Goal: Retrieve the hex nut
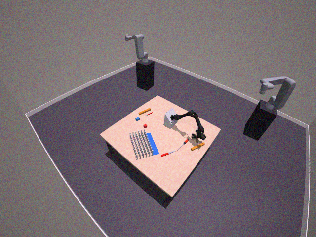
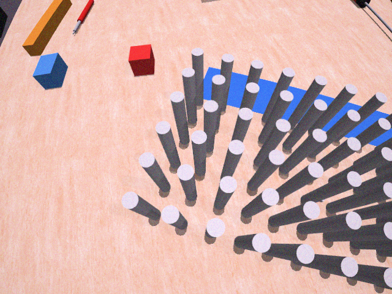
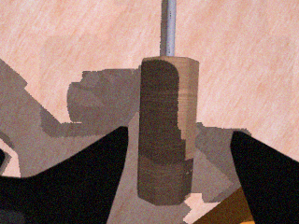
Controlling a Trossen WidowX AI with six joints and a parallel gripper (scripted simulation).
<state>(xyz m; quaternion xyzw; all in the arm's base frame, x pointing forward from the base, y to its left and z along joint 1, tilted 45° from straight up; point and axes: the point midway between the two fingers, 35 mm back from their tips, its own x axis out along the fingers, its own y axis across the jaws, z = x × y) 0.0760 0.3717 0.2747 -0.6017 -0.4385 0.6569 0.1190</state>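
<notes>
My gripper tip is 10 cm past the long tool, 4 cm to the left of it and 3 cm above it. The rest, counted from my gripper tip: hex nut 57 cm to the right, 55 cm ahead, 4 cm below; then blue taped strip 51 cm to the right, 40 cm ahead, 4 cm below; then red cube 75 cm to the right, 21 cm ahead, 2 cm below.
</notes>
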